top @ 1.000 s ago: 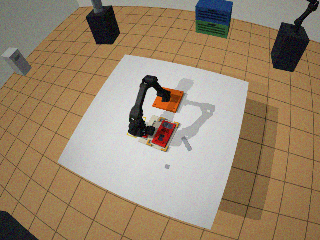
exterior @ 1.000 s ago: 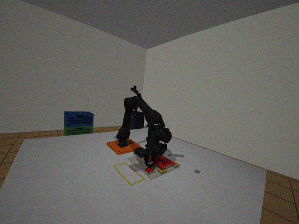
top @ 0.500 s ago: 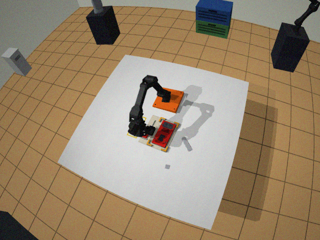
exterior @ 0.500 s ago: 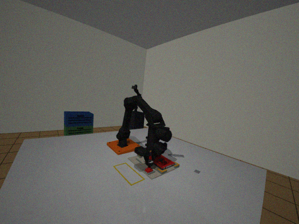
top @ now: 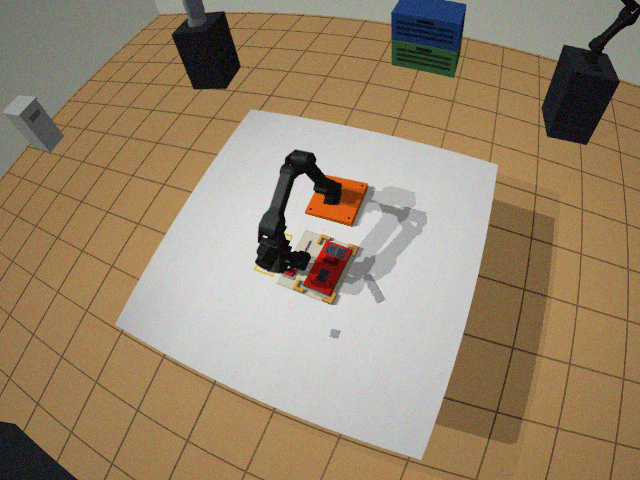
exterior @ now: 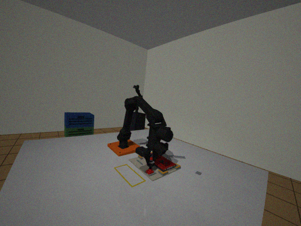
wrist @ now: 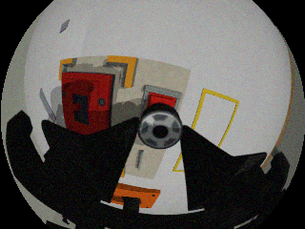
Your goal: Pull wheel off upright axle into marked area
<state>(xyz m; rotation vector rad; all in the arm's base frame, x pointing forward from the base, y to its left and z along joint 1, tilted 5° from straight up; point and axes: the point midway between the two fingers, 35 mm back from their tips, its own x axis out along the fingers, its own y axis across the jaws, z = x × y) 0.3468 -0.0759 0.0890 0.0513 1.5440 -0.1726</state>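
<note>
Now: gripper tip 30 mm above the upright axle. From my gripper tip the other things lie so: grey bar 320 mm to the left, 60 mm below.
</note>
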